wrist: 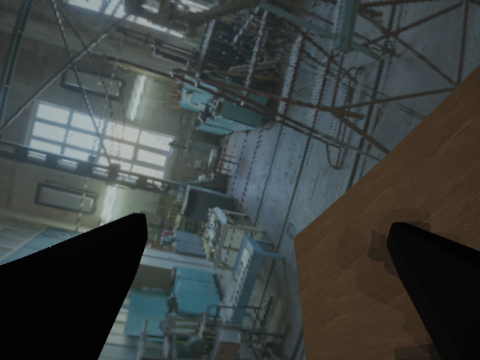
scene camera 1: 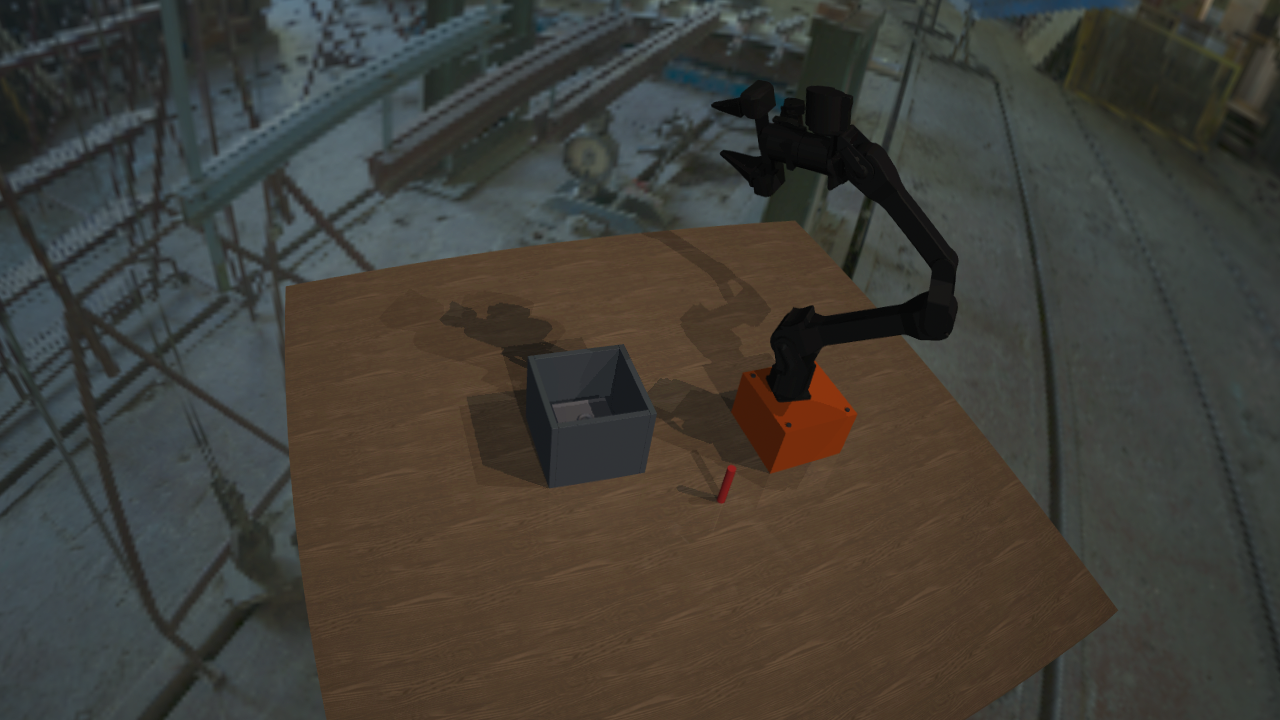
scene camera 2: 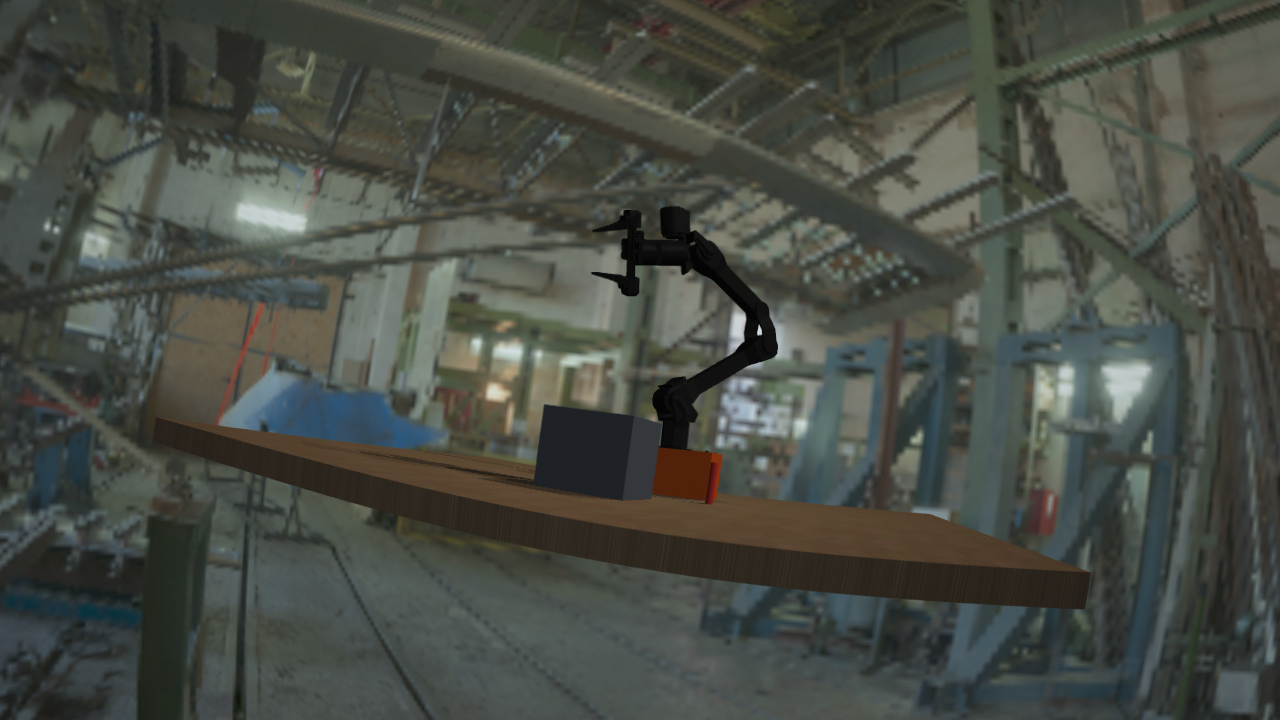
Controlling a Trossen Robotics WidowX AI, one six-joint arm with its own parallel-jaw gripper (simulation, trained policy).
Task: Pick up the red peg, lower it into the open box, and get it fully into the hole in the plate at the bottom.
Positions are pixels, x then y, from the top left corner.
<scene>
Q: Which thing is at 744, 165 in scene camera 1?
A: The gripper.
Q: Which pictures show the dark grey box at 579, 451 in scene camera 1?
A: Scene camera 1 and scene camera 2 only.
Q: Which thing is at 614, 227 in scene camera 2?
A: The gripper.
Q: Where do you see a dark grey box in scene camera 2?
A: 608, 455
</scene>
